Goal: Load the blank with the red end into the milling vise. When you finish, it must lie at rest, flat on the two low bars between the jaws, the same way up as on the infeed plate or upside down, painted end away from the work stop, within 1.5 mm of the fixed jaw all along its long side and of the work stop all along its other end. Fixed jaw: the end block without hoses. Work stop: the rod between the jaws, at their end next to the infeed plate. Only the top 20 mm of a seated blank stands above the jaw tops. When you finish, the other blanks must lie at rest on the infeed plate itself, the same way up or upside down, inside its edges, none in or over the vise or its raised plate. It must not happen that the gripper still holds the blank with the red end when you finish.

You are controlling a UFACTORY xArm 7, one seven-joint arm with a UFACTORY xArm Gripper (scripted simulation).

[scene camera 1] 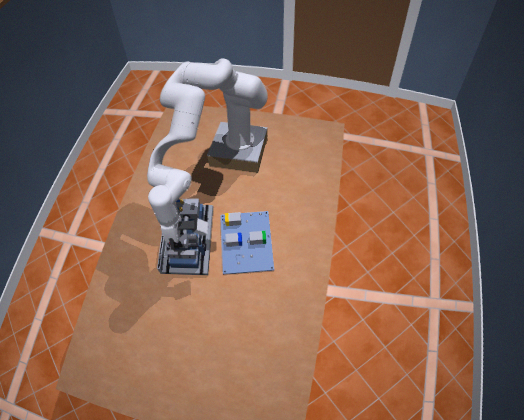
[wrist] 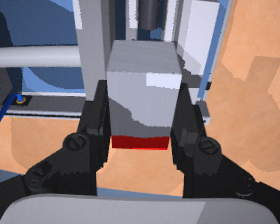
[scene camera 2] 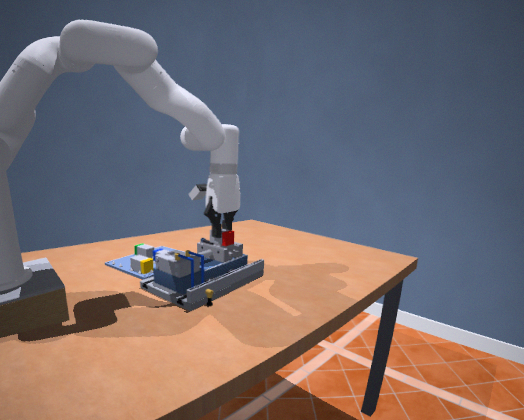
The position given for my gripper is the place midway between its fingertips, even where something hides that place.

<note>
In view: my gripper (scene camera 1: pixel 179 241) and a red-ended blank (wrist: pixel 143 77).
My gripper is seen too in the wrist view (wrist: pixel 141 99).
</note>
